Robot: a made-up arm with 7 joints. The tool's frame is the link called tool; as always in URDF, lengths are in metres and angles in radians. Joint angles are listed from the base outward.
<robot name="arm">
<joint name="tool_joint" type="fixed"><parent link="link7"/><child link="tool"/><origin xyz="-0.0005 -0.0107 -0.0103"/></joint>
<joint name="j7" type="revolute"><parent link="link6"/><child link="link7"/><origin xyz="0.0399 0.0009 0.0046"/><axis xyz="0 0 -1"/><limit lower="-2.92" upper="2.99"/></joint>
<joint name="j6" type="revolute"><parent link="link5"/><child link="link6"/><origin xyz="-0.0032 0.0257 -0.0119"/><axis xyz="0 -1 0"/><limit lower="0.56" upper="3.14"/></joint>
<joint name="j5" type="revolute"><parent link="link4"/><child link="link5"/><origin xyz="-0.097 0.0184 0.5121"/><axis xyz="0 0 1"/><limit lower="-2.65" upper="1.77"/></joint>
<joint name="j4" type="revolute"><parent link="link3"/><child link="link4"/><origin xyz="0.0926 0.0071 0.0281"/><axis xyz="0 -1 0"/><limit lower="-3" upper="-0.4"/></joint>
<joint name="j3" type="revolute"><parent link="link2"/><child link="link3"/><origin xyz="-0.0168 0.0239 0.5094"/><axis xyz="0 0 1"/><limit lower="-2.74" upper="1.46"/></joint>
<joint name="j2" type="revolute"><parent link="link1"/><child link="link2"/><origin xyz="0.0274 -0.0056 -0.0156"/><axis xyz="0 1 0"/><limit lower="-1.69" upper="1.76"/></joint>
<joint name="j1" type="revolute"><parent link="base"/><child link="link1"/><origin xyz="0.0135 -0.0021 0.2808"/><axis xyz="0 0 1"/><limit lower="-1.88" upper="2.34"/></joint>
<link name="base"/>
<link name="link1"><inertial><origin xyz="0.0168 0.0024 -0.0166"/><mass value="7.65"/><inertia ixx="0.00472" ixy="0" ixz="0" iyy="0.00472" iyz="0" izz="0.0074"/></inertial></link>
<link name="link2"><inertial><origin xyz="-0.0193 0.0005 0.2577"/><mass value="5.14"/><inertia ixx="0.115" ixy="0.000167" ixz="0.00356" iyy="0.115" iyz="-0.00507" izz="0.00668"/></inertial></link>
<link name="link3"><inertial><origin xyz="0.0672 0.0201 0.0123"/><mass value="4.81"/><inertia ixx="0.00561" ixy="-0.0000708" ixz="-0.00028" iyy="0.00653" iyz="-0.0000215" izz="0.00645"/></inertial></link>
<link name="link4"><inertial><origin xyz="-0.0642 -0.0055 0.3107"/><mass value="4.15"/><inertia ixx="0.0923" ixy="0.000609" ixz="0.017" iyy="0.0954" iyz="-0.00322" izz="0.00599"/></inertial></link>
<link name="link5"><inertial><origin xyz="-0.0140 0.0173 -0.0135"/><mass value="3.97"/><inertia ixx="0.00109" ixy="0" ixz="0" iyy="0.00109" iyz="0" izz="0.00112"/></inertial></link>
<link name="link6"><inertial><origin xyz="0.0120 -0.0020 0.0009"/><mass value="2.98"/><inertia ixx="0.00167" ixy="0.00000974" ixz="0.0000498" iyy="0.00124" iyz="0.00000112" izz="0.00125"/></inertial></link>
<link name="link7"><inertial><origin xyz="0.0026 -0.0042 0.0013"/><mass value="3.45"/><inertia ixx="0.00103" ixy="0" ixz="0" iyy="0.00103" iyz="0" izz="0.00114"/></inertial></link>
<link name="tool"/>
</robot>
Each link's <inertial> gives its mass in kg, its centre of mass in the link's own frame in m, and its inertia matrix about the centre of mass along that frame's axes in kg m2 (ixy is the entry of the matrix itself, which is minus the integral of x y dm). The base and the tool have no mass. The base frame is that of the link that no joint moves.
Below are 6 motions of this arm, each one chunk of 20 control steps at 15 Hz.
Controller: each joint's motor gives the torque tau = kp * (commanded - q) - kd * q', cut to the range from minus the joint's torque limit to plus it. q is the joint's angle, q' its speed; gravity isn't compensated. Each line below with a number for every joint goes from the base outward.
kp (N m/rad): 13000 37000 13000 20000 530 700 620
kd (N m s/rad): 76 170 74 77 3.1 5.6 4.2
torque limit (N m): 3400 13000 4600 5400 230 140 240
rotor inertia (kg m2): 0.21 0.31 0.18 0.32 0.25 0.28 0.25
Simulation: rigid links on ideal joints. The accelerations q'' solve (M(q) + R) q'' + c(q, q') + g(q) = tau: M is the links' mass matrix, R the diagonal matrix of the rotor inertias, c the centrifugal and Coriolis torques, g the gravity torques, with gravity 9.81 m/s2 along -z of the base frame. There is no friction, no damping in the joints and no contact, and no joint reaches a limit. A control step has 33 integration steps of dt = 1/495 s. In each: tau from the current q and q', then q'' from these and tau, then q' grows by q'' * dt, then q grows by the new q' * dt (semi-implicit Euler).
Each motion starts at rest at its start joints. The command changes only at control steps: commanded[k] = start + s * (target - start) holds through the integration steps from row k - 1 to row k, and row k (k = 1, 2, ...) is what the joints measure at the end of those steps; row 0 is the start. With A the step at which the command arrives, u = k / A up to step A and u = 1 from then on. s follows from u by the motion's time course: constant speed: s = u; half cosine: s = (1 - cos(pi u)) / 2; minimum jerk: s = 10 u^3 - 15 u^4 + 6 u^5; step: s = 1 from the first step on.
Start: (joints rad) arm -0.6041 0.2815 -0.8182 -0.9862 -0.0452 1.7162 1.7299
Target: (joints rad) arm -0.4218 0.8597 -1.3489 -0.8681 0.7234 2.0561 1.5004
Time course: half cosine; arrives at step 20
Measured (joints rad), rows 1 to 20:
1: -0.6035 0.2904 -0.8196 -0.9908 -0.0446 1.7161 1.7278
2: -0.5986 0.3003 -0.8287 -0.9873 -0.0224 1.7263 1.7225
3: -0.5952 0.3202 -0.8445 -0.9864 0.0026 1.7357 1.7146
4: -0.5854 0.3450 -0.8643 -0.9814 0.0370 1.7522 1.7044
5: -0.5773 0.3758 -0.8909 -0.9766 0.0798 1.7697 1.6918
6: -0.5657 0.4112 -0.9214 -0.9697 0.1273 1.7914 1.6774
7: -0.5527 0.4509 -0.9555 -0.9620 0.1812 1.8146 1.6616
8: -0.5396 0.4931 -0.9934 -0.9533 0.2378 1.8400 1.6445
9: -0.5249 0.5377 -1.0328 -0.9439 0.2979 1.8662 1.6267
10: -0.5101 0.5830 -1.0736 -0.9342 0.3576 1.8931 1.6087
11: -0.4957 0.6281 -1.1149 -0.9243 0.4181 1.9196 1.5908
12: -0.4813 0.6719 -1.1551 -0.9146 0.4754 1.9453 1.5735
13: -0.4679 0.7133 -1.1936 -0.9052 0.5300 1.9696 1.5573
14: -0.4559 0.7513 -1.2296 -0.8967 0.5794 1.9917 1.5424
15: -0.4450 0.7850 -1.2619 -0.8889 0.6229 2.0112 1.5294
16: -0.4360 0.8135 -1.2898 -0.8824 0.6593 2.0276 1.5185
17: -0.4292 0.8360 -1.3126 -0.8771 0.6878 2.0404 1.5099
18: -0.4243 0.8521 -1.3298 -0.8732 0.7076 2.0494 1.5040
19: -0.4217 0.8614 -1.3408 -0.8707 0.7181 2.0543 1.5008
20: -0.4215 0.8635 -1.3455 -0.8698 0.7194 2.0551 1.5004

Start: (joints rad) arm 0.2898 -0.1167 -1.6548 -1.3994 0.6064 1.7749 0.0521
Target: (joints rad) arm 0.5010 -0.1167 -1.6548 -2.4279 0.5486 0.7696 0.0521
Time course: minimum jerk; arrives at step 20
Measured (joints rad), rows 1 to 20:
1: 0.2899 -0.1175 -1.6558 -1.4037 0.6030 1.7690 0.0524
2: 0.2921 -0.1173 -1.6554 -1.4123 0.6047 1.7601 0.0523
3: 0.2969 -0.1171 -1.6548 -1.4318 0.5989 1.7336 0.0524
4: 0.3041 -0.1173 -1.6550 -1.4664 0.5974 1.6958 0.0524
5: 0.3151 -0.1173 -1.6547 -1.5164 0.5916 1.6426 0.0524
6: 0.3289 -0.1174 -1.6543 -1.5807 0.5865 1.5763 0.0523
7: 0.3447 -0.1175 -1.6543 -1.6574 0.5803 1.4985 0.0522
8: 0.3629 -0.1174 -1.6537 -1.7441 0.5736 1.4119 0.0520
9: 0.3822 -0.1173 -1.6534 -1.8376 0.5667 1.3200 0.0519
10: 0.4019 -0.1172 -1.6532 -1.9341 0.5605 1.2264 0.0517
11: 0.4216 -0.1171 -1.6528 -2.0300 0.5545 1.1346 0.0516
12: 0.4400 -0.1170 -1.6528 -2.1213 0.5498 1.0482 0.0515
13: 0.4568 -0.1170 -1.6528 -2.2048 0.5463 0.9704 0.0515
14: 0.4712 -0.1169 -1.6530 -2.2772 0.5441 0.9037 0.0516
15: 0.4829 -0.1170 -1.6535 -2.3365 0.5434 0.8503 0.0516
16: 0.4915 -0.1170 -1.6540 -2.3811 0.5436 0.8111 0.0517
17: 0.4972 -0.1171 -1.6546 -2.4109 0.5447 0.7860 0.0518
18: 0.5001 -0.1171 -1.6551 -2.4271 0.5461 0.7733 0.0519
19: 0.5010 -0.1172 -1.6555 -2.4324 0.5472 0.7699 0.0520
20: 0.5010 -0.1171 -1.6555 -2.4316 0.5472 0.7704 0.0520

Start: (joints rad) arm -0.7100 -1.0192 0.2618 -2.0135 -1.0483 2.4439 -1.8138
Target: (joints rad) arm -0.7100 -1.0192 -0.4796 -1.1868 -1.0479 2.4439 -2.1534
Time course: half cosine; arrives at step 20
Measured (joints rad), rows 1 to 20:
1: -0.7086 -1.0211 0.2576 -2.0103 -1.0545 2.4453 -1.8174
2: -0.7052 -1.0226 0.2378 -1.9955 -1.0456 2.4437 -1.8248
3: -0.7025 -1.0242 0.2133 -1.9713 -1.0472 2.4443 -1.8364
4: -0.7000 -1.0256 0.1795 -1.9377 -1.0429 2.4431 -1.8515
5: -0.6979 -1.0272 0.1395 -1.8953 -1.0430 2.4434 -1.8699
6: -0.6966 -1.0285 0.0935 -1.8453 -1.0418 2.4426 -1.8912
7: -0.6961 -1.0296 0.0427 -1.7885 -1.0421 2.4428 -1.9147
8: -0.6965 -1.0303 -0.0117 -1.7266 -1.0427 2.4425 -1.9400
9: -0.6976 -1.0307 -0.0687 -1.6613 -1.0434 2.4428 -1.9664
10: -0.6993 -1.0307 -0.1267 -1.5946 -1.0444 2.4429 -1.9932
11: -0.7012 -1.0305 -0.1845 -1.5284 -1.0450 2.4432 -2.0197
12: -0.7029 -1.0302 -0.2404 -1.4645 -1.0457 2.4434 -2.0453
13: -0.7044 -1.0298 -0.2930 -1.4044 -1.0461 2.4437 -2.0694
14: -0.7056 -1.0292 -0.3411 -1.3496 -1.0466 2.4439 -2.0914
15: -0.7066 -1.0284 -0.3835 -1.3011 -1.0470 2.4441 -2.1108
16: -0.7075 -1.0274 -0.4192 -1.2601 -1.0475 2.4443 -2.1270
17: -0.7082 -1.0263 -0.4475 -1.2275 -1.0480 2.4445 -2.1396
18: -0.7089 -1.0249 -0.4676 -1.2040 -1.0485 2.4448 -2.1485
19: -0.7094 -1.0234 -0.4791 -1.1903 -1.0491 2.4450 -2.1532
20: -0.7099 -1.0218 -0.4816 -1.1867 -1.0497 2.4452 -2.1538

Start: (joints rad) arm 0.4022 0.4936 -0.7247 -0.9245 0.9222 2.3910 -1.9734
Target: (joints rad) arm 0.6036 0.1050 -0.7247 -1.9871 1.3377 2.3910 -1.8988
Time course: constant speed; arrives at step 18
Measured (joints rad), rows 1 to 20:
1: 0.4088 0.4789 -0.7235 -0.9925 0.9578 2.3890 -1.9670
2: 0.4215 0.4514 -0.7257 -1.0471 0.9771 2.3914 -1.9640
3: 0.4331 0.4340 -0.7234 -1.1103 1.0016 2.3896 -1.9592
4: 0.4452 0.4095 -0.7244 -1.1673 1.0232 2.3904 -1.9554
5: 0.4546 0.3895 -0.7246 -1.2285 1.0500 2.3903 -1.9510
6: 0.4680 0.3670 -0.7238 -1.2865 1.0703 2.3900 -1.9470
7: 0.4781 0.3463 -0.7241 -1.3465 1.0953 2.3901 -1.9428
8: 0.4893 0.3242 -0.7244 -1.4047 1.1193 2.3903 -1.9386
9: 0.5009 0.3035 -0.7238 -1.4639 1.1418 2.3899 -1.9345
10: 0.5118 0.2820 -0.7241 -1.5222 1.1659 2.3902 -1.9303
11: 0.5226 0.2610 -0.7242 -1.5808 1.1899 2.3900 -1.9261
12: 0.5341 0.2401 -0.7240 -1.6391 1.2130 2.3902 -1.9220
13: 0.5449 0.2191 -0.7242 -1.6974 1.2372 2.3901 -1.9177
14: 0.5558 0.1983 -0.7243 -1.7556 1.2611 2.3903 -1.9136
15: 0.5671 0.1775 -0.7242 -1.8138 1.2846 2.3902 -1.9094
16: 0.5780 0.1568 -0.7244 -1.8721 1.3087 2.3904 -1.9052
17: 0.5891 0.1360 -0.7245 -1.9305 1.3326 2.3904 -1.9010
18: 0.6004 0.1153 -0.7246 -1.9889 1.3564 2.3904 -1.8969
19: 0.6030 0.1069 -0.7248 -1.9906 1.3260 2.3921 -1.9000
20: 0.6047 0.1056 -0.7236 -1.9887 1.3503 2.3873 -1.8977

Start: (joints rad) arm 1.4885 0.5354 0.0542 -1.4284 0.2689 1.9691 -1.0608
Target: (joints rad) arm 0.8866 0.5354 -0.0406 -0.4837 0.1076 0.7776 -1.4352
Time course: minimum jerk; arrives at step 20
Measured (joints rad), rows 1 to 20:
1: 1.4877 0.5414 0.0534 -1.4327 0.2634 1.9626 -1.0614
2: 1.4817 0.5358 0.0523 -1.4205 0.2649 1.9539 -1.0655
3: 1.4685 0.5374 0.0491 -1.4043 0.2610 1.9260 -1.0738
4: 1.4463 0.5339 0.0444 -1.3709 0.2548 1.8845 -1.0875
5: 1.4159 0.5334 0.0385 -1.3265 0.2495 1.8246 -1.1065
6: 1.3768 0.5314 0.0313 -1.2677 0.2364 1.7481 -1.1307
7: 1.3304 0.5302 0.0231 -1.1981 0.2280 1.6585 -1.1593
8: 1.2785 0.5291 0.0143 -1.1196 0.2111 1.5563 -1.1913
9: 1.2230 0.5279 0.0055 -1.0349 0.1993 1.4483 -1.2256
10: 1.1659 0.5275 -0.0034 -0.9477 0.1818 1.3359 -1.2608
11: 1.1099 0.5271 -0.0116 -0.8605 0.1682 1.2257 -1.2954
12: 1.0571 0.5276 -0.0191 -0.7771 0.1526 1.1207 -1.3282
13: 1.0094 0.5284 -0.0256 -0.7005 0.1399 1.0256 -1.3579
14: 0.9687 0.5298 -0.0310 -0.6336 0.1283 0.9437 -1.3834
15: 0.9360 0.5315 -0.0352 -0.5787 0.1189 0.8775 -1.4038
16: 0.9120 0.5333 -0.0383 -0.5369 0.1121 0.8286 -1.4190
17: 0.8965 0.5352 -0.0401 -0.5088 0.1073 0.7966 -1.4288
18: 0.8886 0.5369 -0.0409 -0.4930 0.1049 0.7799 -1.4338
19: 0.8864 0.5381 -0.0409 -0.4869 0.1039 0.7747 -1.4353
20: 0.8867 0.5387 -0.0407 -0.4862 0.1038 0.7751 -1.4351

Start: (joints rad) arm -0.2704 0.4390 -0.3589 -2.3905 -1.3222 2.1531 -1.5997
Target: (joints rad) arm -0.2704 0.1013 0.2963 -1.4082 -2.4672 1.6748 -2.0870
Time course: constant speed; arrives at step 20
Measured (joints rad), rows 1 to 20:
1: -0.2612 0.4165 -0.3200 -2.3415 -1.3921 2.1216 -1.6363
2: -0.2628 0.3921 -0.2897 -2.2838 -1.4495 2.0973 -1.6543
3: -0.2643 0.3784 -0.2574 -2.2401 -1.5151 2.0699 -1.6824
4: -0.2617 0.3610 -0.2224 -2.1919 -1.5608 2.0505 -1.7045
5: -0.2641 0.3425 -0.1916 -2.1418 -1.6295 2.0225 -1.7302
6: -0.2633 0.3262 -0.1578 -2.0939 -1.6818 1.9999 -1.7539
7: -0.2629 0.3090 -0.1246 -2.0448 -1.7412 1.9760 -1.7786
8: -0.2642 0.2920 -0.0927 -1.9955 -1.8002 1.9512 -1.8029
9: -0.2634 0.2754 -0.0591 -1.9464 -1.8571 1.9278 -1.8273
10: -0.2637 0.2586 -0.0263 -1.8967 -1.9150 1.9039 -1.8517
11: -0.2643 0.2420 0.0061 -1.8472 -1.9736 1.8798 -1.8762
12: -0.2639 0.2254 0.0394 -1.7974 -2.0304 1.8563 -1.9006
13: -0.2642 0.2088 0.0721 -1.7477 -2.0882 1.8325 -1.9250
14: -0.2645 0.1922 0.1047 -1.6978 -2.1460 1.8087 -1.9494
15: -0.2643 0.1756 0.1378 -1.6480 -2.2029 1.7851 -1.9738
16: -0.2645 0.1589 0.1705 -1.5983 -2.2605 1.7613 -1.9982
17: -0.2646 0.1422 0.2032 -1.5485 -2.3178 1.7376 -2.0226
18: -0.2645 0.1255 0.2361 -1.4989 -2.3748 1.7139 -2.0470
19: -0.2647 0.1087 0.2688 -1.4493 -2.4321 1.6901 -2.0714
20: -0.2647 0.0918 0.3016 -1.3999 -2.4893 1.6663 -2.0958

